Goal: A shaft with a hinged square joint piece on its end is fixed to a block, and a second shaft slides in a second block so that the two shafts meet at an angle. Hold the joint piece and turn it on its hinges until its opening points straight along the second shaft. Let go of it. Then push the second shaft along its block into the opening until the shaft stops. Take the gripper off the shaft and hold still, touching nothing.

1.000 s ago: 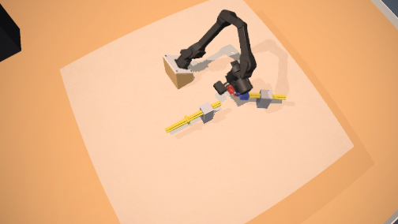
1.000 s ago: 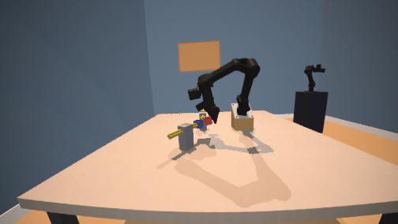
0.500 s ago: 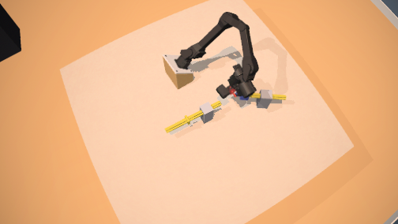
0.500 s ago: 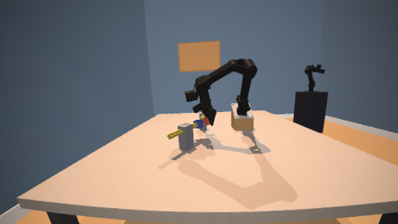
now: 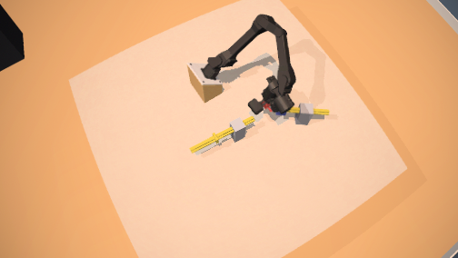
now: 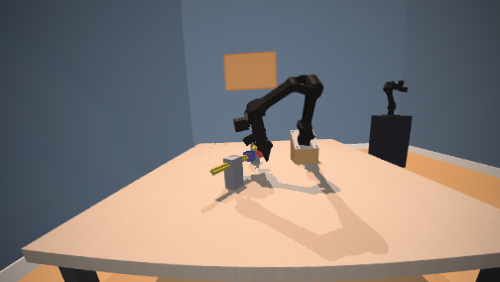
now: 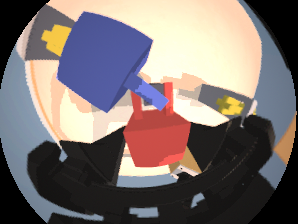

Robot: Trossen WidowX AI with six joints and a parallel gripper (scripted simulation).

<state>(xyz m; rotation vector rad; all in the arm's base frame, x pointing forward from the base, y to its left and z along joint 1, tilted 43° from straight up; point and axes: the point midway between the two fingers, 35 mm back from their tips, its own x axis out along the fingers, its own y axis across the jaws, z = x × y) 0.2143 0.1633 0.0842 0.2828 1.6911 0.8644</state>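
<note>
My gripper tip is now 30 mm below the red joint piece, 20 mm short of it and 10 mm to the right of it.
</note>
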